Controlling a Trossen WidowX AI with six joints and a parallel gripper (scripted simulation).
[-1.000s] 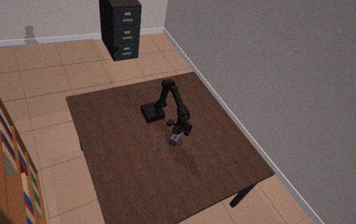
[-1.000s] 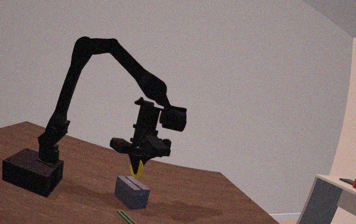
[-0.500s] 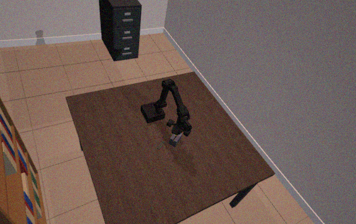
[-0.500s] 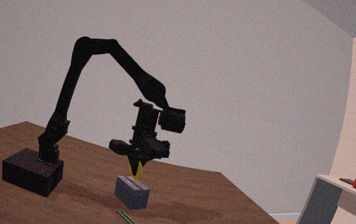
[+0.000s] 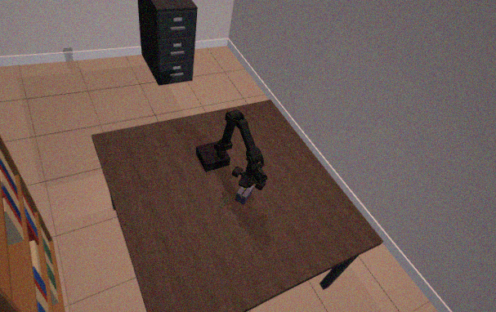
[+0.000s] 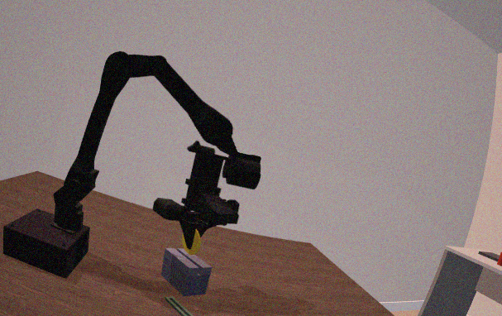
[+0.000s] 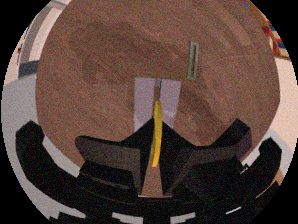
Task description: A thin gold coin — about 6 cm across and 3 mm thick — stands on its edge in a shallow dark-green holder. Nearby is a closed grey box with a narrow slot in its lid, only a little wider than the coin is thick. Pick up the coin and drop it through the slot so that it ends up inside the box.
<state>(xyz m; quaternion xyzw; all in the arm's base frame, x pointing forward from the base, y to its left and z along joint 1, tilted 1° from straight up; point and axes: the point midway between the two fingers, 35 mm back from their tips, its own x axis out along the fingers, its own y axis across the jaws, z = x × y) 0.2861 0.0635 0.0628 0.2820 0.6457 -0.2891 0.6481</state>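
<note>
Now: gripper tip 20 mm below the gold coin.
</note>
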